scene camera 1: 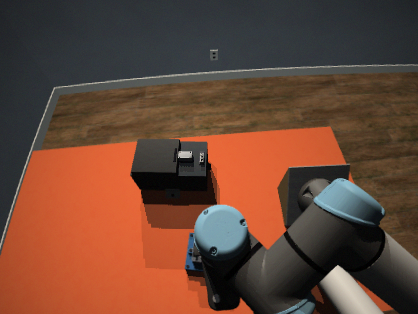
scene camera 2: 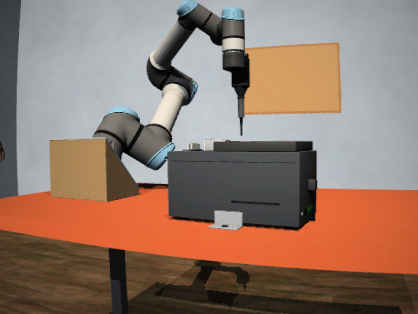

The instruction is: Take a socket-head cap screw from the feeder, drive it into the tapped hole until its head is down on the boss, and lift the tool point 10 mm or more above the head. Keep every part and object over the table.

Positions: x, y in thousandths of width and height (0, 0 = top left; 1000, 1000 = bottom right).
In view: a screw feeder (scene camera 2: 468, 604) and a dark cover (scene camera 1: 365, 498).
The screw feeder shows as well in scene camera 1 (scene camera 1: 458, 562). The dark cover shows as well in scene camera 2 (scene camera 2: 537, 467).
